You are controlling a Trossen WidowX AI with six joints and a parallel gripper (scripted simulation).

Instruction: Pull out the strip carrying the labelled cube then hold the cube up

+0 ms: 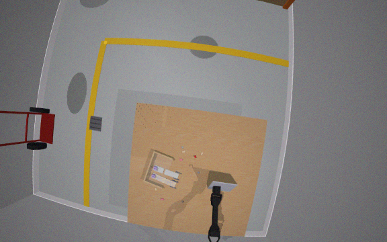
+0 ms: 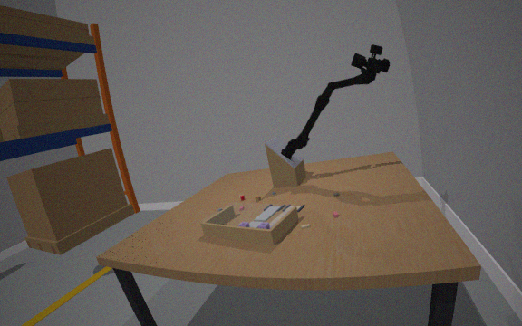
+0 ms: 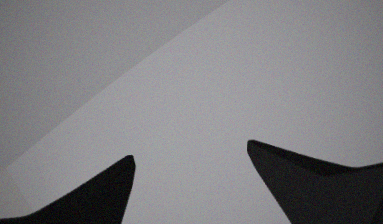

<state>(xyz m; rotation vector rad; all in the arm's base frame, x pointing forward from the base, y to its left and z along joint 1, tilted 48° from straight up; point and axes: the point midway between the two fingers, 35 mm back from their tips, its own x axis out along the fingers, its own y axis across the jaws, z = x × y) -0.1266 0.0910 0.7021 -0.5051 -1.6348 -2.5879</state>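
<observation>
The pale grey strip is 640 mm to the right of my gripper tip, 600 mm below it and 500 mm ahead of it. Also, from my gripper tip: red block: 820 mm to the right, 590 mm below, 280 mm ahead.
</observation>
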